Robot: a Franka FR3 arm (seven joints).
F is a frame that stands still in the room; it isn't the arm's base.
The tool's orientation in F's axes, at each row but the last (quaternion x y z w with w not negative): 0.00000, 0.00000, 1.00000, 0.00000; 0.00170, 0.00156, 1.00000, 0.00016; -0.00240, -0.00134, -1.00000, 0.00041; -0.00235, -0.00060, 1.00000, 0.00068; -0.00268, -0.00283, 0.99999, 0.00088; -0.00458, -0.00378, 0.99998, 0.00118; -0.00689, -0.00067, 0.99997, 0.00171; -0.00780, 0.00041, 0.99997, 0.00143; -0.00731, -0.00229, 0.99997, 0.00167; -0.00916, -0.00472, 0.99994, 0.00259; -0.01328, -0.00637, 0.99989, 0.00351; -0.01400, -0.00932, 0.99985, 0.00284
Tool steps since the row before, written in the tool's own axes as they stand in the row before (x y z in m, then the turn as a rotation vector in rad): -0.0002, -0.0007, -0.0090, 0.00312, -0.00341, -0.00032; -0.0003, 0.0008, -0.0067, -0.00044, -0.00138, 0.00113; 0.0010, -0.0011, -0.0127, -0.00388, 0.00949, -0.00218; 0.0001, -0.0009, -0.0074, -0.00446, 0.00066, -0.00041; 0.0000, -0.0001, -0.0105, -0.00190, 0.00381, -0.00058; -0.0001, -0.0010, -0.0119, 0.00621, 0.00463, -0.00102; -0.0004, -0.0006, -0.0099, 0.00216, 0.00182, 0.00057; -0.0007, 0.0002, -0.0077, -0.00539, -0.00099, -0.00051; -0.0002, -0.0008, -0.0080, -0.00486, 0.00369, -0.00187; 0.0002, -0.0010, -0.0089, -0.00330, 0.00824, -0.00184; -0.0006, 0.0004, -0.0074, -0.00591, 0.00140, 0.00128; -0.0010, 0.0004, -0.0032, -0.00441, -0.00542, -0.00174
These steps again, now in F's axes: 0.0002, 0.0007, -0.0090, -0.00312, 0.00341, -0.00032; 0.0003, -0.0008, -0.0067, 0.00044, 0.00138, 0.00112; -0.0011, 0.0011, -0.0127, 0.00388, -0.00949, -0.00217; -0.0001, 0.0009, -0.0074, 0.00446, -0.00067, -0.00039; 0.0001, 0.0002, -0.0105, 0.00190, -0.00381, -0.00059; 0.0002, 0.0011, -0.0119, -0.00621, -0.00461, -0.00111; 0.0005, 0.0006, -0.0099, -0.00217, -0.00181, 0.00054; 0.0008, -0.0002, -0.0077, 0.00540, 0.00097, -0.00043; 0.0003, 0.0008, -0.0080, 0.00487, -0.00370, -0.00182; 0.0000, 0.0011, -0.0089, 0.00329, -0.00824, -0.00186; 0.0008, -0.0003, -0.0074, 0.00586, -0.00146, 0.00142; 0.0011, -0.0003, -0.0032, 0.00449, 0.00543, -0.00151
